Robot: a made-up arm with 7 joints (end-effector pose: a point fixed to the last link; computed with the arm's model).
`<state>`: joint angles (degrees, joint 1 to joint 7).
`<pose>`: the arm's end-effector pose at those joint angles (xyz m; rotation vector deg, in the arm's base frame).
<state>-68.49 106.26 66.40 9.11 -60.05 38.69 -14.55</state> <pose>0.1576 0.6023 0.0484 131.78 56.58 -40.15</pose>
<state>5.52 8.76 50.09 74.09 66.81 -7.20 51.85</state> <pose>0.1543 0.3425 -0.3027 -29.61 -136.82 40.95</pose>
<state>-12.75 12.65 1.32 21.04 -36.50 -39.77 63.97</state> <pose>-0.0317 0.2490 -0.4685 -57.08 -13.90 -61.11</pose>
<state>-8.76 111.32 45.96 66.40 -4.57 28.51 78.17</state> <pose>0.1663 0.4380 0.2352 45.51 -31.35 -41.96</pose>
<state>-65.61 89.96 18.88 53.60 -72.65 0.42 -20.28</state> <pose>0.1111 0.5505 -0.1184 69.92 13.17 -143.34</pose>
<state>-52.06 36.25 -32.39 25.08 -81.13 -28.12 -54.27</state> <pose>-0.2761 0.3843 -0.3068 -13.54 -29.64 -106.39</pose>
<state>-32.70 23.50 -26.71 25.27 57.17 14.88 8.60</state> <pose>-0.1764 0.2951 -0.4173 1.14 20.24 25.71</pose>
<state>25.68 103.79 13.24 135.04 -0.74 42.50 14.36</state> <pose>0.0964 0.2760 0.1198 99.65 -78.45 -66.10</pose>
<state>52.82 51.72 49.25 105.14 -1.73 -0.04 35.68</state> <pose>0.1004 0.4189 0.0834 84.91 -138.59 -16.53</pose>
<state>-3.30 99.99 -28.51 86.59 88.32 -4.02 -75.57</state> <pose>0.1743 0.4548 -0.0529 79.93 -57.76 36.63</pose>
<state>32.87 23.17 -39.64 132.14 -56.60 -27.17 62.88</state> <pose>0.1931 0.1153 -0.0865 -49.54 80.71 144.00</pose>
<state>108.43 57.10 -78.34 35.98 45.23 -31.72 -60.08</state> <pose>0.3172 0.4586 0.1310 77.49 -138.15 56.57</pose>
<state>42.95 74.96 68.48 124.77 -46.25 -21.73 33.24</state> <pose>-0.0265 0.3497 0.1177 -165.90 50.37 25.30</pose>
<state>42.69 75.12 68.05 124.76 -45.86 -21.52 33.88</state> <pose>-0.0252 0.3494 0.1187 -166.07 50.98 26.72</pose>
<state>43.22 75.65 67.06 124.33 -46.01 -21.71 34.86</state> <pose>-0.0250 0.3495 0.1215 -166.91 50.60 28.17</pose>
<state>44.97 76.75 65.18 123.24 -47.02 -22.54 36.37</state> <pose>-0.0266 0.3505 0.1269 -168.85 48.61 29.69</pose>
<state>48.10 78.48 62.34 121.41 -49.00 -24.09 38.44</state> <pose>-0.0308 0.3523 0.1350 171.13 -44.38 -30.92</pose>
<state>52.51 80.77 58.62 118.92 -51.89 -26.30 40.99</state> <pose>-0.0380 0.3548 0.1450 169.45 -37.00 -30.93</pose>
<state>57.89 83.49 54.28 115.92 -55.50 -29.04 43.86</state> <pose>-0.0485 0.3579 0.1556 166.82 -27.97 -30.12</pose>
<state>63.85 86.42 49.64 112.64 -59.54 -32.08 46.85</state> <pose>-0.0622 0.3615 0.1649 162.94 -18.29 -28.42</pose>
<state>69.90 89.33 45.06 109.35 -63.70 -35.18 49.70</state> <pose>-0.0779 0.3654 0.1717 157.93 -9.02 -26.04</pose>
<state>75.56 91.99 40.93 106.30 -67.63 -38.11 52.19</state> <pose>-0.0941 0.3695 0.1753 152.28 -1.09 -23.37</pose>
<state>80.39 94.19 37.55 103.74 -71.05 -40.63 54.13</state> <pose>-0.1088 0.3734 0.1760 146.84 4.97 -20.83</pose>
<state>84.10 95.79 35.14 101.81 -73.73 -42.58 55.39</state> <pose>-0.1206 0.3767 0.1749 142.45 9.06 -18.71</pose>
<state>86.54 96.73 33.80 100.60 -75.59 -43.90 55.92</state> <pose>-0.1287 0.3789 0.1729 139.70 11.40 -17.13</pose>
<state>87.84 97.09 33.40 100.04 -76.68 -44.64 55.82</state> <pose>-0.1333 0.3801 0.1710 138.62 12.42 -16.02</pose>
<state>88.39 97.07 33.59 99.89 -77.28 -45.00 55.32</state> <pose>-0.1356 0.3806 0.1695 138.68 12.66 -15.23</pose>
